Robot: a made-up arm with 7 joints. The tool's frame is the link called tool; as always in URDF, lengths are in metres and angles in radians. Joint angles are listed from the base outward.
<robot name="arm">
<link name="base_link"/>
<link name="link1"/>
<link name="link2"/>
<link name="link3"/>
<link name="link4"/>
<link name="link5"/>
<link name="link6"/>
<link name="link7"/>
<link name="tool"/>
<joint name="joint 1" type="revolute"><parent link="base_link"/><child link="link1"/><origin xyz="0 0 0.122" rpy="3.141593 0 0"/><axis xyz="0 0 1"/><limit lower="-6.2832" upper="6.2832"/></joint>
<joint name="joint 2" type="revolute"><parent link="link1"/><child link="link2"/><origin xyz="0 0.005 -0.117" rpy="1.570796 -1.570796 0"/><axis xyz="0 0 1"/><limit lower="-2.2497" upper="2.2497"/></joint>
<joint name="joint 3" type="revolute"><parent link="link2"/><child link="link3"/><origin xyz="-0.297 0 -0.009" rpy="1.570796 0 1.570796"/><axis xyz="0 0 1"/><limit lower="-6.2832" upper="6.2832"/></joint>
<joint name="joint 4" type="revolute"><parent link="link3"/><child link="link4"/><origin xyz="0 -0.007 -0.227" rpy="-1.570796 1.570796 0"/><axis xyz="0 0 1"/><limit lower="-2.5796" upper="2.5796"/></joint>
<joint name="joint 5" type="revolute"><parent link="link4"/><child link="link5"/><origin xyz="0.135 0 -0.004" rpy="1.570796 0 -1.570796"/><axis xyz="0 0 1"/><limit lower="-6.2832" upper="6.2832"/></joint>
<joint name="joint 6" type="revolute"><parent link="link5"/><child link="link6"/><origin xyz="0 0 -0.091" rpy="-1.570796 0 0"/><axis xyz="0 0 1"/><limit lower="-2.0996" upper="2.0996"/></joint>
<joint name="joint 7" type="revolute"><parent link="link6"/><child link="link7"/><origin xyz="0 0.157 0" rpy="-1.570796 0 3.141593"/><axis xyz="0 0 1"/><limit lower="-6.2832" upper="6.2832"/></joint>
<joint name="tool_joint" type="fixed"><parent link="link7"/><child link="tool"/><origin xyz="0 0 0" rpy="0 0 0"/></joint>
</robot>
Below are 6 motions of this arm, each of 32 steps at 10 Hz.
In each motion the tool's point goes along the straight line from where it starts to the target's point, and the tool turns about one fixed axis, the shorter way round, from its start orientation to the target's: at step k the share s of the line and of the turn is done. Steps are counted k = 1, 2, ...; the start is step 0. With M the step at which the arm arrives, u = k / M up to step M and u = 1 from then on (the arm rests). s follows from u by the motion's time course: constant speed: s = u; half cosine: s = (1 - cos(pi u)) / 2; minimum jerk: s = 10 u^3 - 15 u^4 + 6 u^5.
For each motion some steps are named. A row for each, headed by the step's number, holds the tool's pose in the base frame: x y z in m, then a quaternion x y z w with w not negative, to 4 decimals.
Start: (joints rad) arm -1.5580 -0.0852 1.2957 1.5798 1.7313 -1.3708 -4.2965
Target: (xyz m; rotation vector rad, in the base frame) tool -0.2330 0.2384 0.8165 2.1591 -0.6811 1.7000
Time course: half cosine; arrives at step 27
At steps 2, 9, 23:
2: 0.2189 0.1605 0.7526 0.3863 -0.5608 0.6321 0.3697
9: 0.1106 0.1792 0.7680 0.4892 -0.4951 0.6398 0.3259
23: -0.2086 0.2342 0.8131 0.7385 -0.2578 0.6000 0.1680

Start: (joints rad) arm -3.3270 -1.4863 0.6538 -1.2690 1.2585 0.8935 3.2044
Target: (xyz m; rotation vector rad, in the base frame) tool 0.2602 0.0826 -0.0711 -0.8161 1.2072 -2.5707
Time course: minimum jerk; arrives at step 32
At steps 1, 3, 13, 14, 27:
1: 0.6810 0.0602 -0.0190 0.2832 -0.0634 -0.5881 0.7549
3: 0.6781 0.0603 -0.0193 0.2797 -0.0597 -0.5930 0.7527
13: 0.5429 0.0675 -0.0361 0.1048 0.1121 -0.7821 0.6039
14: 0.5195 0.0688 -0.0390 0.0726 0.1411 -0.8060 0.5702
27: 0.2727 0.0819 -0.0695 -0.2598 0.3972 -0.8721 0.1190

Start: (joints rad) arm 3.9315 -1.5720 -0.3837 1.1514 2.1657 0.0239 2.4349
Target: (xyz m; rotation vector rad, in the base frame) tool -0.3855 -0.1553 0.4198 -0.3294 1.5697 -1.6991
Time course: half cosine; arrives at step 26
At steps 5, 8, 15, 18, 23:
5: 0.3366 -0.5219 0.5540 -0.4430 0.8697 0.1703 0.1352
8: 0.2356 -0.4706 0.5352 -0.4209 0.8866 0.0424 0.1870
15: -0.0842 -0.3083 0.4758 -0.2988 0.8248 -0.3561 0.3219
18: -0.2144 -0.2422 0.4516 -0.2305 0.7515 -0.5025 0.3599
23: -0.3598 -0.1684 0.4246 -0.1455 0.6406 -0.6462 0.3884

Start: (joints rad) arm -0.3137 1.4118 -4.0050 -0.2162 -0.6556 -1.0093 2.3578
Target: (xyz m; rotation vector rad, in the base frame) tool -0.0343 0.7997 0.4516 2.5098 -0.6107 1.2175
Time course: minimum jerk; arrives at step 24
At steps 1, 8, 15, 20, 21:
1: 0.7066 0.4131 0.3268 0.2204 -0.6542 0.6636 0.2883
8: 0.5515 0.4940 0.3529 0.3886 -0.5929 0.6504 0.2729
15: 0.1697 0.6932 0.4172 0.7383 -0.3657 0.5306 0.1991
20: -0.0080 0.7860 0.4472 0.8556 -0.2324 0.4375 0.1503
21: -0.0224 0.7935 0.4496 0.8635 -0.2211 0.4291 0.1461

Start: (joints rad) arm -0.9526 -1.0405 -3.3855 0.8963 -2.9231 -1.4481 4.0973
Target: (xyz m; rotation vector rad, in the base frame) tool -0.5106 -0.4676 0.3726 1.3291 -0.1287 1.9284
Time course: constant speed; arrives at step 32
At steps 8, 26, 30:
8: -0.3762 -0.5178 0.2973 0.1435 -0.0979 0.8612 0.4777
26: -0.4770 -0.4802 0.3538 0.4334 -0.0635 0.7964 0.4169
30: -0.4994 -0.4718 0.3663 0.4933 -0.0550 0.7716 0.3978

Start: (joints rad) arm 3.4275 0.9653 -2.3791 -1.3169 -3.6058 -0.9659 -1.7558
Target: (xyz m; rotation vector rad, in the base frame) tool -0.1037 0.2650 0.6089 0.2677 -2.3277 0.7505
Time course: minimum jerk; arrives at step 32
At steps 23, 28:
23: -0.1711 0.2868 0.5949 0.1278 -0.8995 0.3218 0.2664
28: -0.1115 0.2675 0.6073 0.1055 -0.8929 0.2916 0.3264

